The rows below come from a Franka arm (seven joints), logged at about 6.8 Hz.
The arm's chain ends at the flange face. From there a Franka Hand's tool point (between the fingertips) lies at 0.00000 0.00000 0.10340 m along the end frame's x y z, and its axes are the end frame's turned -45 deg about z.
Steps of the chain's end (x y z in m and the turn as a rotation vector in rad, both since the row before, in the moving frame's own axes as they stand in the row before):
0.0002 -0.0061 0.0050 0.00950 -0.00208 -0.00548
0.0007 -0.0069 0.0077 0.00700 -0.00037 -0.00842
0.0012 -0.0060 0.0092 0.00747 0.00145 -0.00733
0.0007 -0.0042 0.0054 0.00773 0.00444 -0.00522
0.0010 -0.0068 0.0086 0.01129 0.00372 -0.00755
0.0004 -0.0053 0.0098 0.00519 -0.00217 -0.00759
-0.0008 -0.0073 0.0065 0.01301 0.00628 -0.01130
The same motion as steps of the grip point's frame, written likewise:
0.0050 -0.0050 0.0050 0.00819 0.00525 -0.00548
0.0059 -0.0049 0.0077 0.00521 0.00469 -0.00842
0.0057 -0.0038 0.0092 0.00426 0.00631 -0.00733
0.0044 -0.0027 0.0054 0.00233 0.00861 -0.00522
0.0066 -0.0047 0.0086 0.00535 0.01061 -0.00755
0.0042 -0.0040 0.0098 0.00520 0.00214 -0.00759
0.0060 -0.0062 0.0065 0.00476 0.01364 -0.01130

